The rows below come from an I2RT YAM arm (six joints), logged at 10 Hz.
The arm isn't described. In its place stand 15 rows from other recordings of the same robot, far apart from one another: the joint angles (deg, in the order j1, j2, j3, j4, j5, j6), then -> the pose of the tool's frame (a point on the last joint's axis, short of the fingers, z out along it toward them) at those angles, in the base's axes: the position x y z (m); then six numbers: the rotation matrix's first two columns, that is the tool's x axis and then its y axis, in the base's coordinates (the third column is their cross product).
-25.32 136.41 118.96 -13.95 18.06 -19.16 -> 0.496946 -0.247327 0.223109 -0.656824 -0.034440 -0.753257 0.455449 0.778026 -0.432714
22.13 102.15 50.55 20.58 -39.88 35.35 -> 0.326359 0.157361 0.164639 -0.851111 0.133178 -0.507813 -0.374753 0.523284 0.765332
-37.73 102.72 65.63 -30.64 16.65 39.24 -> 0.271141 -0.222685 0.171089 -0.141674 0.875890 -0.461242 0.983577 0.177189 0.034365
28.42 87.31 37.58 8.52 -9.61 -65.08 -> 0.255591 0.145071 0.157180 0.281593 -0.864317 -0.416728 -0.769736 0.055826 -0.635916
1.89 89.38 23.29 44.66 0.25 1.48 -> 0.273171 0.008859 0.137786 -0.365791 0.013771 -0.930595 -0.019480 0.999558 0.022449
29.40 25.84 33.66 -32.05 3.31 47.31 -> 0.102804 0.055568 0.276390 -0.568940 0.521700 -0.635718 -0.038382 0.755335 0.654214
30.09 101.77 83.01 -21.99 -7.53 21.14 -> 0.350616 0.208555 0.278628 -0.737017 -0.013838 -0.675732 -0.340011 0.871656 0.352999
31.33 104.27 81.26 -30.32 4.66 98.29 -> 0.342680 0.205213 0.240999 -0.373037 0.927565 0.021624 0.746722 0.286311 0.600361
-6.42 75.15 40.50 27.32 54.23 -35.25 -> 0.277035 -0.060239 0.266649 -0.602798 -0.271662 -0.750223 0.633265 0.409110 -0.656966
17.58 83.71 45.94 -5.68 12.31 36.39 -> 0.288723 0.083516 0.198469 -0.615292 0.413090 -0.671396 0.270183 0.910624 0.312674
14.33 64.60 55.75 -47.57 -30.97 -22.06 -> 0.204636 0.071183 0.286494 -0.564823 -0.476662 -0.673623 -0.755424 0.627207 0.189594
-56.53 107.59 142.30 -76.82 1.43 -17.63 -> 0.191355 -0.291046 0.480503 -0.608102 0.370786 -0.701947 0.692474 0.680129 -0.240634
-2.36 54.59 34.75 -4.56 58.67 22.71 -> 0.200677 -0.038705 0.263739 -0.072423 0.203897 -0.976310 0.896078 0.443131 0.026074
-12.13 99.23 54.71 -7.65 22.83 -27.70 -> 0.334013 -0.085917 0.160718 -0.881874 -0.248670 -0.400577 0.018513 0.830688 -0.556430
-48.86 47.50 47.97 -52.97 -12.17 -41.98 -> 0.105900 -0.109817 0.283834 -0.823940 -0.050656 -0.564408 0.135379 0.949561 -0.282854
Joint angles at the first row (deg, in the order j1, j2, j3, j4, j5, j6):
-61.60, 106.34, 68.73, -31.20, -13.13, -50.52
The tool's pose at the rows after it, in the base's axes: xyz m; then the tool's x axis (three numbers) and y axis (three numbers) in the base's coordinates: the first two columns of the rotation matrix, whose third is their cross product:
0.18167 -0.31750 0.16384 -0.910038 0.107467 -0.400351 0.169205 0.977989 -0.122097
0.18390 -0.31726 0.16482 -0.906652 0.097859 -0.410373 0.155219 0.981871 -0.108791
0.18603 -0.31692 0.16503 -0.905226 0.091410 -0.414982 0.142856 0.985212 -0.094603
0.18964 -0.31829 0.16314 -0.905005 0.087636 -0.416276 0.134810 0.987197 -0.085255
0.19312 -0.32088 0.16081 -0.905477 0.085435 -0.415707 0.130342 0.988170 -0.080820
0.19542 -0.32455 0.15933 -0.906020 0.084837 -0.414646 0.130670 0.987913 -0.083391
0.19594 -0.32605 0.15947 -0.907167 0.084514 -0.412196 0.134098 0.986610 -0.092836
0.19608 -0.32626 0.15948 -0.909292 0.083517 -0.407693 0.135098 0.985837 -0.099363
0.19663 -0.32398 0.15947 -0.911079 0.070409 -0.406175 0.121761 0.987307 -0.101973
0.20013 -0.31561 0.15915 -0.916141 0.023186 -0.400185 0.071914 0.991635 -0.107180
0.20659 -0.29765 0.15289 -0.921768 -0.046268 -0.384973 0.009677 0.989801 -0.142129
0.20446 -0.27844 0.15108 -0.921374 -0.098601 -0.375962 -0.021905 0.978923 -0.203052
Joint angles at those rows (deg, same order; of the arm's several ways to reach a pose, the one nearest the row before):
-61.60, 106.87, 69.60, -32.36, -14.35, -50.68
-61.38, 107.09, 70.15, -33.01, -15.46, -51.00
-61.14, 107.42, 70.70, -33.80, -16.29, -51.27
-60.79, 108.31, 71.48, -34.09, -16.69, -51.26
-60.53, 109.38, 72.40, -34.15, -16.80, -51.22
-60.49, 110.35, 73.36, -34.06, -16.64, -51.20
-60.49, 110.52, 73.60, -33.76, -16.16, -51.13
-60.44, 110.52, 73.60, -33.63, -15.70, -51.16
-60.20, 110.21, 73.19, -33.60, -15.73, -51.72
-59.11, 109.34, 71.96, -33.74, -15.86, -53.60
-56.64, 107.39, 67.68, -30.63, -14.46, -55.22
-54.98, 103.48, 61.71, -26.02, -12.43, -56.16

